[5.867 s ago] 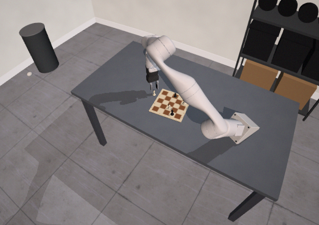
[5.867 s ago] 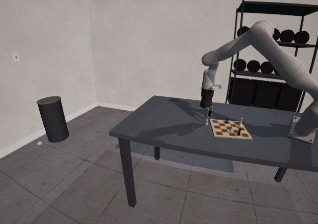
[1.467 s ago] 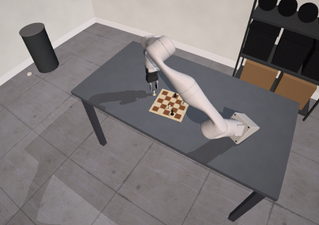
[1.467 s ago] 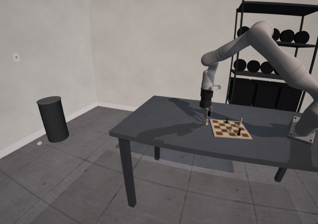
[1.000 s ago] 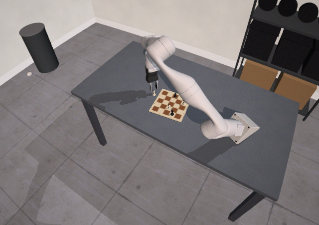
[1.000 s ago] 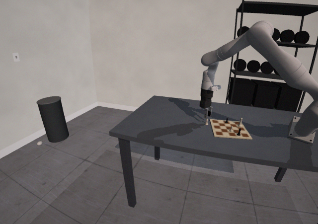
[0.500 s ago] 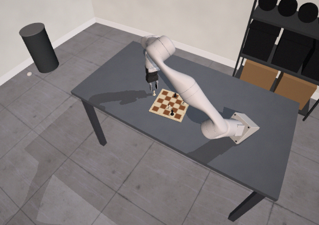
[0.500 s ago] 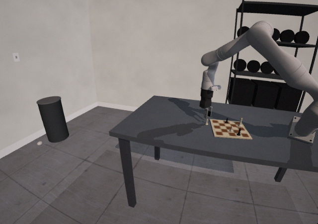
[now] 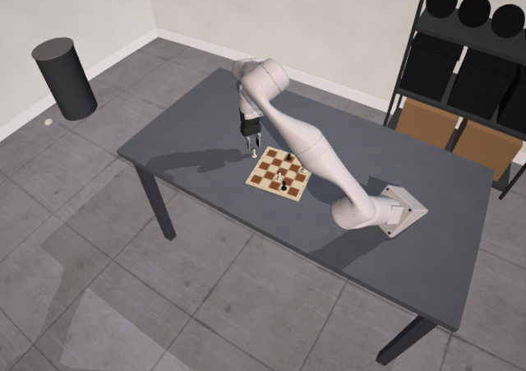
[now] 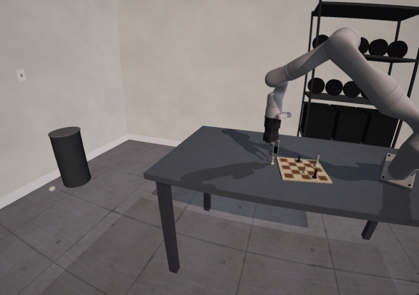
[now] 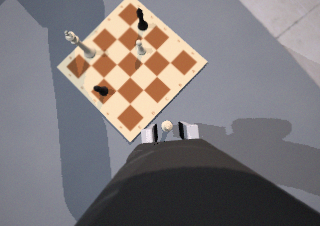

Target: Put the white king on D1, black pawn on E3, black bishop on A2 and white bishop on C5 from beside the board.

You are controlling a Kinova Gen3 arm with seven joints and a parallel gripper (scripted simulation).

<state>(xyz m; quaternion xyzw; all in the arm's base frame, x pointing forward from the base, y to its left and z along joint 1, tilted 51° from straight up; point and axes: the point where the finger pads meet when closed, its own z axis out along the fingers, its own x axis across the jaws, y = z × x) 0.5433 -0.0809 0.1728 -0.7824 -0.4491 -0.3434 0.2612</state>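
My hand is 5 cm above the white bishop. Also, from my hand: chessboard 15 cm behind, 1 cm to the right, 7 cm below; then black pawn 12 cm behind, 8 cm to the right, 5 cm below; then black bishop 21 cm behind, 5 cm to the left, 4 cm below.
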